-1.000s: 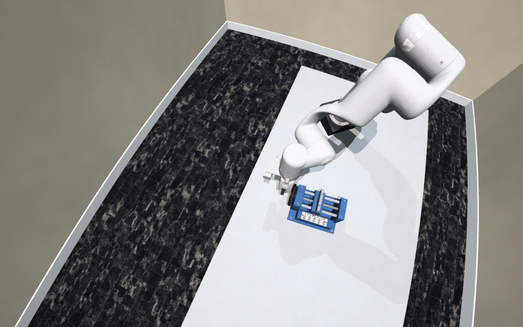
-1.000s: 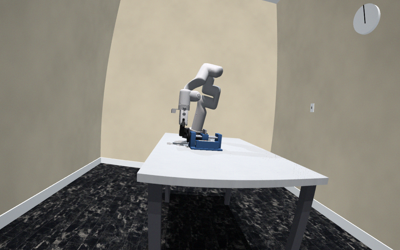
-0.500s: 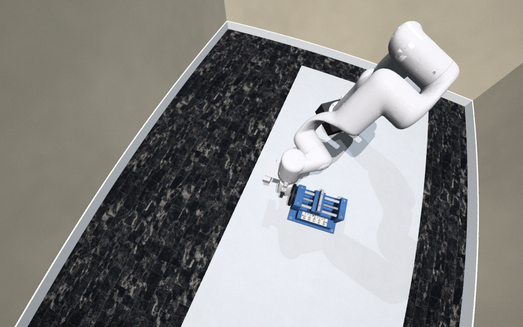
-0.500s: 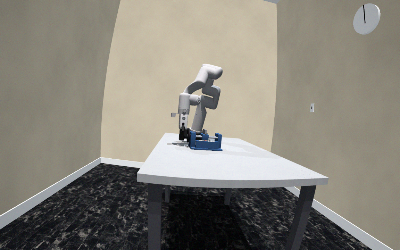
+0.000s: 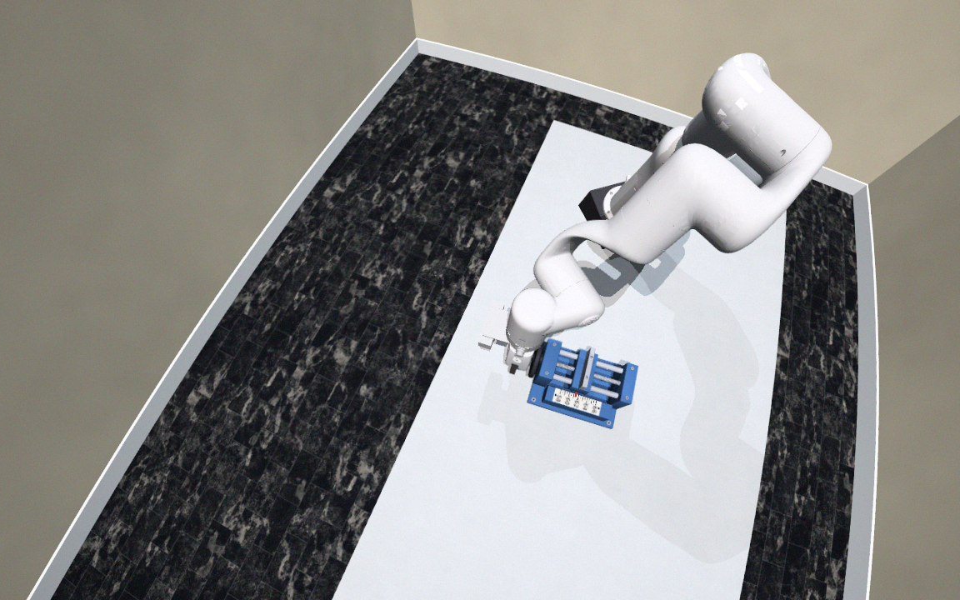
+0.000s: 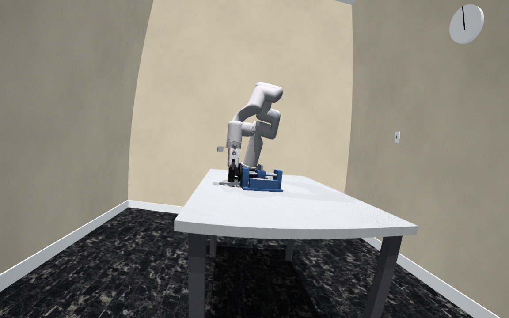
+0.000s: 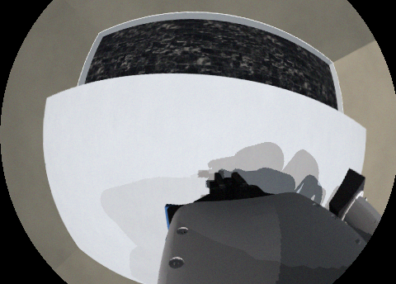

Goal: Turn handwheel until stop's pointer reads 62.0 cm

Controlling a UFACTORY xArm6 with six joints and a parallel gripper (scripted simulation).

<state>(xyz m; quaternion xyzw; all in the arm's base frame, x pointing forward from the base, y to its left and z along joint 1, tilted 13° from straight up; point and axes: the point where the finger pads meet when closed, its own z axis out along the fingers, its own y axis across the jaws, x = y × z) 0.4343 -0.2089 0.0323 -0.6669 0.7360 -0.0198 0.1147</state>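
The handwheel lies 2 cm to the left of my hand and 1 cm above it. Round my hand: stop (3 cm ahead, 14 cm to the left, 5 cm above).
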